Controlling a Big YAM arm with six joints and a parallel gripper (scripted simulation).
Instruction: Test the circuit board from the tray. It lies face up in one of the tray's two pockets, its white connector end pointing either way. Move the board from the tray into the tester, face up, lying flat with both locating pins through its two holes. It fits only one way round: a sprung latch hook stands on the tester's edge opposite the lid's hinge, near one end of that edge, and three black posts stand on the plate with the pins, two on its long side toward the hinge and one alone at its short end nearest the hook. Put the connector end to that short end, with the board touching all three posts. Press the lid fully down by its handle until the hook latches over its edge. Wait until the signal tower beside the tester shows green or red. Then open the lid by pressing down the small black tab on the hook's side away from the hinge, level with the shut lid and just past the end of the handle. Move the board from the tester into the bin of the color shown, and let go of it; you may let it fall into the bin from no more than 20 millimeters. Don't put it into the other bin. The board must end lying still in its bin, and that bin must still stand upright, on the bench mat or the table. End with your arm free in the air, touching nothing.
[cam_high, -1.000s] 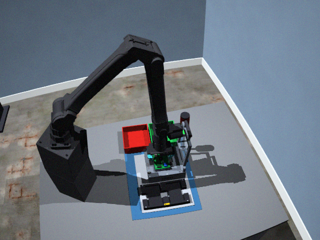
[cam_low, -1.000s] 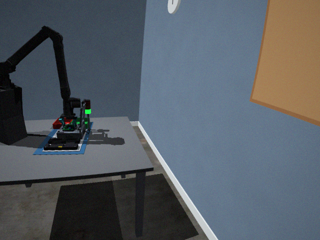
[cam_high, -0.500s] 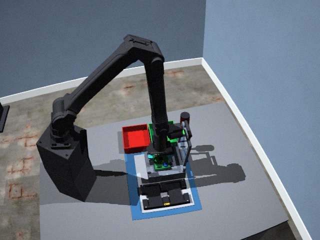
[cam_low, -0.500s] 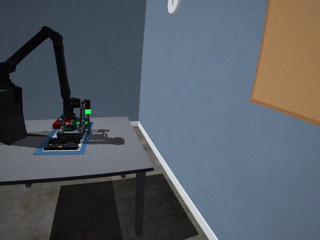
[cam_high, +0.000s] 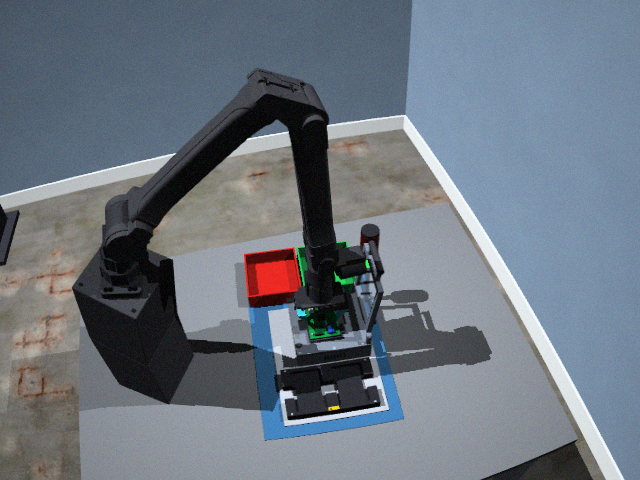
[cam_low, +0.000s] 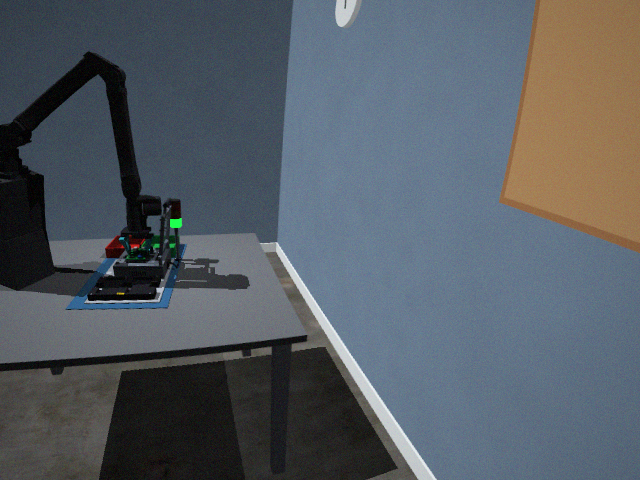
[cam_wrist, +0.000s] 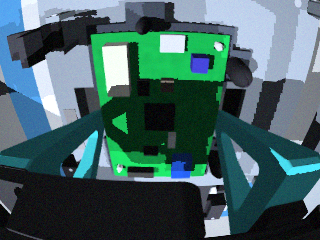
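The green circuit board lies right at my hand. Also, from my hand: black latch hook (60 mm behind, 60 mm to the left, 10 mm above); then clear lid (110 mm ahead, 10 mm to the right, 110 mm above); then green bin (60 mm ahead, 200 mm to the left, 60 mm below).
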